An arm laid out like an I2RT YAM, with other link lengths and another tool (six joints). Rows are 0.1 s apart.
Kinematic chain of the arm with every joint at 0, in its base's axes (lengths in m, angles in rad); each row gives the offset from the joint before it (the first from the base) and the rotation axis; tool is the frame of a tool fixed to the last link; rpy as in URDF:
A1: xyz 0 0 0.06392 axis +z
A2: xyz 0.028 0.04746 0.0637 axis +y
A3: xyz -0.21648 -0.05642 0 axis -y
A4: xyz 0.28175 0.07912 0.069 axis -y
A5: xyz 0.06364 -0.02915 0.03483 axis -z
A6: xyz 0.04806 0 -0.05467 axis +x
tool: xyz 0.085 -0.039 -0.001 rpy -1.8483 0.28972 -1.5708
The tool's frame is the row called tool.
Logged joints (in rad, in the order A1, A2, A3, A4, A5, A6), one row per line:
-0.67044, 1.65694, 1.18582, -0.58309, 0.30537, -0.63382
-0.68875, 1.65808, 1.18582, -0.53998, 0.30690, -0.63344
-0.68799, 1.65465, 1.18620, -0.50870, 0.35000, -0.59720
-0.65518, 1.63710, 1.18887, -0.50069, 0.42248, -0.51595
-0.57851, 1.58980, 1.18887, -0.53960, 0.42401, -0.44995
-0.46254, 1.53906, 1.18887, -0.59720, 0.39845, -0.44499
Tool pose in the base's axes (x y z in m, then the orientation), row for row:
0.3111, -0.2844, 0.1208, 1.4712, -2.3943, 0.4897
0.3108, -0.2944, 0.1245, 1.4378, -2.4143, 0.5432
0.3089, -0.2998, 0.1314, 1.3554, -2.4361, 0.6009
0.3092, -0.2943, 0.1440, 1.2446, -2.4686, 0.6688
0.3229, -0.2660, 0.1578, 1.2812, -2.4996, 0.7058
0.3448, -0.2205, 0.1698, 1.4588, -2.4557, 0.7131
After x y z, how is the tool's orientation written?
As a rotation vector, in radians.
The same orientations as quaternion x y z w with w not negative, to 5 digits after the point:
0.51038, -0.83061, 0.16988, 0.14403
0.49747, -0.83534, 0.18794, 0.13933
0.47030, -0.84528, 0.20850, 0.14439
0.43275, -0.85833, 0.23254, 0.14808
0.43905, -0.85659, 0.24187, 0.12242
0.49310, -0.83007, 0.24104, 0.09864

